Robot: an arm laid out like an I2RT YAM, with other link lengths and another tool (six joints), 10 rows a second.
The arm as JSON. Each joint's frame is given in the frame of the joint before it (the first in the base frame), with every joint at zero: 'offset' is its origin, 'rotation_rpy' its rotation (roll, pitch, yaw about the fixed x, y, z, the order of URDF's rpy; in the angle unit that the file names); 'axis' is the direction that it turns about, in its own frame. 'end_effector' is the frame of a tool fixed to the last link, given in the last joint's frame.
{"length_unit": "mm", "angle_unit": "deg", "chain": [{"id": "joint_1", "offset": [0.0, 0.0, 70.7], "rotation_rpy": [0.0, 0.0, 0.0], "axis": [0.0, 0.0, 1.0]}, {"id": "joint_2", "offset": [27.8, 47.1, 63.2], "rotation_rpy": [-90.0, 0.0, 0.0], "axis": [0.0, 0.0, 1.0]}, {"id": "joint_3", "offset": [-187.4, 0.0, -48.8], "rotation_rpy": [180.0, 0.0, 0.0], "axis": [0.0, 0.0, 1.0]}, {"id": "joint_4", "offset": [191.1, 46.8, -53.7], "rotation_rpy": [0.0, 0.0, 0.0], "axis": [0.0, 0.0, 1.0]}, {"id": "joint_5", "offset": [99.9, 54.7, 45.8], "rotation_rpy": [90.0, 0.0, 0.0], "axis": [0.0, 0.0, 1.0]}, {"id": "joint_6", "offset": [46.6, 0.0, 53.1], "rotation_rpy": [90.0, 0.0, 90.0], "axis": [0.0, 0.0, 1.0]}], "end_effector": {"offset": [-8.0, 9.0, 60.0], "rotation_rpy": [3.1, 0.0, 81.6]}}
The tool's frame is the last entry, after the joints.
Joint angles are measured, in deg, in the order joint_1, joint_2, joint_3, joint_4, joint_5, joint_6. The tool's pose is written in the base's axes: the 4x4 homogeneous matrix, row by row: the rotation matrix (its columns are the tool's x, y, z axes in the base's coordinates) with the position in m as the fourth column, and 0 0 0 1 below. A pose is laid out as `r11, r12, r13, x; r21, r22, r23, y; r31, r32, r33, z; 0, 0, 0, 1`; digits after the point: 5 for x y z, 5 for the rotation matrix.
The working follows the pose.
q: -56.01 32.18 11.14 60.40 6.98 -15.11
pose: -0.02414, 0.96064, 0.27674, 0.12725; -0.67246, 0.18923, -0.71553, -0.19126; -0.73974, -0.20337, 0.64143, 0.33256; 0, 0, 0, 1
Where each joint sits with the arm in this pose, in the base's axes (m; each line is computed from the numbers above, not from the rounded line before):
joint_1: 0.0000 0.0000 0.0707
joint_2: 0.0546 0.0033 0.1339
joint_3: -0.0745 0.1075 0.2337
joint_4: 0.0791 -0.0243 0.2088
joint_5: 0.0649 -0.0852 0.3144
joint_6: 0.0990 -0.1459 0.3027
the tool: 0.1273 -0.1913 0.3326

